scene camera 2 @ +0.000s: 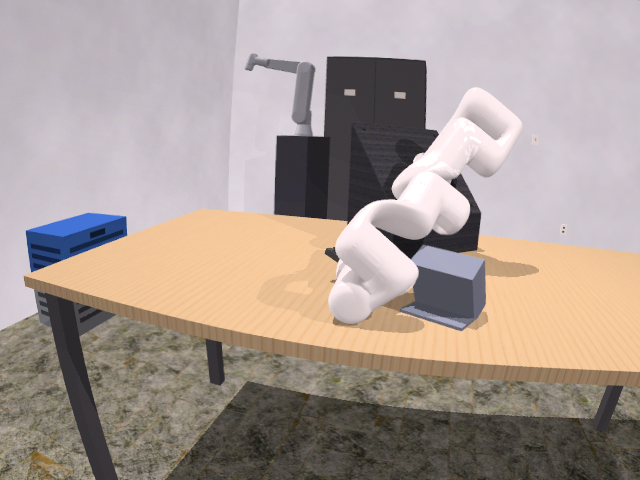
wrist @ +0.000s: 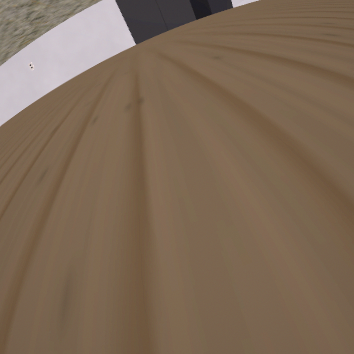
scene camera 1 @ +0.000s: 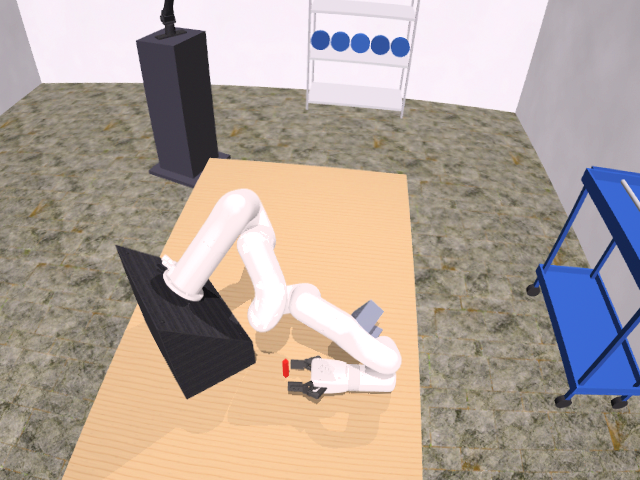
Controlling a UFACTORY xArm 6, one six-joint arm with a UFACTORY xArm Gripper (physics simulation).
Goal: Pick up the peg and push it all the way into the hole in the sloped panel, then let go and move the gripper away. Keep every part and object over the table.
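Places are measured from the arm's base along level axes (x ahead, y left, z up), in millimetres.
Pixels of known places: gripper, fingertip midpoint: [scene camera 1: 289,374]; arm's base at its link origin: [scene camera 1: 182,285].
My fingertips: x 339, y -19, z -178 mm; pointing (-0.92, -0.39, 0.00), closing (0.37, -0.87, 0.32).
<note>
For each thing: its middle in the pictures, then the offset to it from my fingertips. Level surfaces: height alone.
- red peg at the middle of its body: [scene camera 1: 285,368] dy +12, dx -17, dz +2 mm
- blue-grey block with the sloped panel, body centre: [scene camera 2: 447,285] [scene camera 1: 359,326] dy +231, dx +116, dz +16 mm
- wooden table at its surface level: dz -38 mm
The red peg [scene camera 1: 285,367] lies on the table in scene camera 1, just beyond the fingertips and a little nearer the upper finger. My gripper [scene camera 1: 290,376] is open, low over the table and pointing toward the black mount, with nothing between its fingers. In scene camera 2 one dark finger [scene camera 2: 331,254] shows beside the arm, and the peg does not show. The blue-grey block with the sloped panel [scene camera 1: 369,313] [scene camera 2: 448,288] stands on the table, partly behind the arm. Its hole is not visible. The wrist view is mostly filled with brown wood grain, and neither peg nor fingers show there.
The wooden table [scene camera 1: 330,206] [scene camera 2: 206,258] carries a black wedge-shaped mount [scene camera 1: 206,351] [scene camera 2: 369,155] under the arm's base. The arm's forearm passes close over the sloped-panel block. The table's edge runs near the wrist. A blue cart [scene camera 1: 578,320] stands off to the right in scene camera 1.
</note>
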